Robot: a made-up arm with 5 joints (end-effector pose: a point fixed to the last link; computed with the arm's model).
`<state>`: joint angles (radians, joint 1 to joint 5).
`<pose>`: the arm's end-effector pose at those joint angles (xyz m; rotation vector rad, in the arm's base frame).
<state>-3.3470 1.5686 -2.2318 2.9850 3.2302</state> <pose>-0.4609 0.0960 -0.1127 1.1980 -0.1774 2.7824</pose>
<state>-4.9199 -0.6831 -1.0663 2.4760 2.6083</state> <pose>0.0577 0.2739 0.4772 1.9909 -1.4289 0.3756</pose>
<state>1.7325 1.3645 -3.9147 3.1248 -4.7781</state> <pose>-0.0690 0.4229 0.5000 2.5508 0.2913 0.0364</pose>
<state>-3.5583 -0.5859 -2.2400 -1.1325 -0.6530</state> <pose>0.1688 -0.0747 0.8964 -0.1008 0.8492 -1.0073</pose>
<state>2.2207 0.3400 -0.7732 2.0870 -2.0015</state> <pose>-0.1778 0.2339 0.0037 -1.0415 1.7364 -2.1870</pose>
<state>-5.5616 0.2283 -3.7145 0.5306 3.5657</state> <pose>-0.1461 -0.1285 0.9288 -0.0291 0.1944 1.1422</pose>
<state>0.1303 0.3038 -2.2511 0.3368 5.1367</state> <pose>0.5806 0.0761 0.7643 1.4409 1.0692 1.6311</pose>
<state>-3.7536 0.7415 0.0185 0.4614 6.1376</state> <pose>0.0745 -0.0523 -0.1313 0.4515 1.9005 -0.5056</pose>
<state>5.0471 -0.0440 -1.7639 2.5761 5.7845</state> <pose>0.1387 -0.3988 0.5301 -2.3121 0.8933 0.6480</pose>
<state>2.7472 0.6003 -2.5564 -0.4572 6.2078</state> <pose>-0.5131 0.2135 0.7672 -0.1167 -0.7255 -0.4487</pose>
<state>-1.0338 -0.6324 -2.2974 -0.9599 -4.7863</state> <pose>-0.1231 0.2067 0.9021 0.3049 -0.9671 -2.5143</pose>
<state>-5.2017 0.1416 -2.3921 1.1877 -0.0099</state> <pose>0.2275 0.4273 0.8170 -1.9974 -1.2128 -1.1811</pose>
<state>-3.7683 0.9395 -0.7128 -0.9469 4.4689</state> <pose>-0.2863 0.2073 -0.1539 1.5293 -2.2654 -0.9666</pose>
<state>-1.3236 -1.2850 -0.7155 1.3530 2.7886</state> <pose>0.0608 -0.2411 0.5587 1.2278 2.3282 -0.6567</pose>
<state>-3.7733 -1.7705 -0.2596 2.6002 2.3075</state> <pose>-0.0822 0.0602 0.3555 2.6860 0.2727 0.5880</pose>
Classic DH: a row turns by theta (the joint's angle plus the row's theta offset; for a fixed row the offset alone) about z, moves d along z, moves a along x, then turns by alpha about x. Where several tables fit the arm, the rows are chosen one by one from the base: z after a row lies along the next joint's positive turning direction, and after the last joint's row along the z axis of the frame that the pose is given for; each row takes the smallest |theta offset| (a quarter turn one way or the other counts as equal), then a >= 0, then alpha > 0; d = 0 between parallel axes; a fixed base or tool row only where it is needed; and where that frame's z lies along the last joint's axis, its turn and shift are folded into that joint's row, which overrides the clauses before.
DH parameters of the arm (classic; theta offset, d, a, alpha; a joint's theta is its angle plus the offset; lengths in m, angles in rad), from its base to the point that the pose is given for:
joint 1: 0 0.205 0 -1.5708
joint 2: -1.3864 0 0.2563 0
joint 3: -0.406 0 -0.4459 0
joint 4: -1.3492 0 -0.078 1.5708
joint 5: 3.1416 0.1 0 0

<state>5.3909 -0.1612 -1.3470 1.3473 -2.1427</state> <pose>0.3384 -0.4198 0.4456 2.4170 1.7446 0.0128</pose>
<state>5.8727 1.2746 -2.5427 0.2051 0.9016</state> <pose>0.7560 -0.3290 0.2170 -1.9924 1.5338 -1.4340</pose>
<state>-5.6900 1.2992 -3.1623 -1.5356 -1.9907</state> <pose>0.4500 0.3034 0.5234 -0.0806 -0.2814 1.7334</pose>
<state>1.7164 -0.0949 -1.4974 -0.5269 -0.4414</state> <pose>-0.0726 0.4951 0.6863 -0.5542 -1.0343 -1.6810</pose>
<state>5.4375 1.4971 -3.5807 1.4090 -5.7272</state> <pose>0.4703 -0.5307 0.4461 2.1994 -1.8557 0.9986</pose>
